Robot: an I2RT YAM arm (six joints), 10 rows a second.
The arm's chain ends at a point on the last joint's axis. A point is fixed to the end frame.
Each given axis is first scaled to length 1.
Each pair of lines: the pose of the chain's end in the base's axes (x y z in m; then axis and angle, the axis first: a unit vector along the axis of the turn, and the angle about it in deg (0 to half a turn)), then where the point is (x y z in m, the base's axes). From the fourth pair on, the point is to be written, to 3 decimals.
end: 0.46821 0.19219 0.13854 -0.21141 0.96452 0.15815 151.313
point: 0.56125 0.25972 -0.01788
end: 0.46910 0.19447 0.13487 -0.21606 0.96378 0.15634 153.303
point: 0.55633 0.26120 -0.02519
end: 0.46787 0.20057 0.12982 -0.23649 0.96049 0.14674 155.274
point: 0.54897 0.26527 -0.03425
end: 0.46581 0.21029 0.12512 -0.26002 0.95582 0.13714 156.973
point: 0.541 0.273 -0.042
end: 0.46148 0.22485 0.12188 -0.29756 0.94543 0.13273 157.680
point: 0.533 0.289 -0.047
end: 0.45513 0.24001 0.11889 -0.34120 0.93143 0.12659 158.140
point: 0.523 0.306 -0.051
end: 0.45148 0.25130 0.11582 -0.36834 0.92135 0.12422 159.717
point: 0.513 0.317 -0.056
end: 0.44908 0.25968 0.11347 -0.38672 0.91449 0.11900 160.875
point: 0.507 0.324 -0.060
